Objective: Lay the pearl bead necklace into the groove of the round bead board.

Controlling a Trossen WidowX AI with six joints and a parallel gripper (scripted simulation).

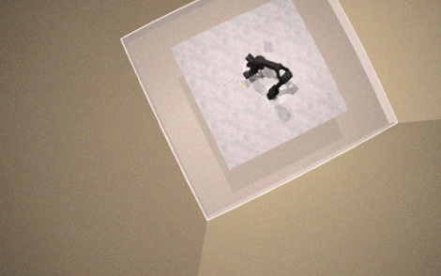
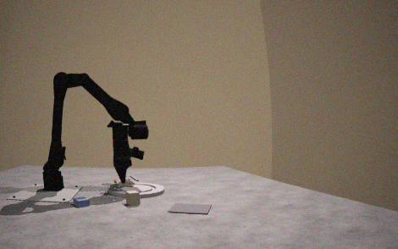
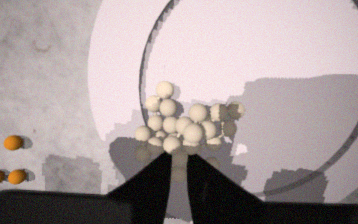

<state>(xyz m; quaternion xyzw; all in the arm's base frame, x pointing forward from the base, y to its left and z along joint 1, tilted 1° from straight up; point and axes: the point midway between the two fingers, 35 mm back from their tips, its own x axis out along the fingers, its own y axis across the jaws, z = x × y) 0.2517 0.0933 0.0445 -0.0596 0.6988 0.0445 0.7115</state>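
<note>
The round bead board lies 5 cm ahead of my gripper tip, 4 cm to the right of it and 1 cm below it. Round my gripper tip: flat grey plate 27 cm to the right, 20 cm ahead, 2 cm below; cream cube 21 cm to the right, 5 cm ahead; blue block 24 cm to the right, 10 cm behind, 1 cm below.
</note>
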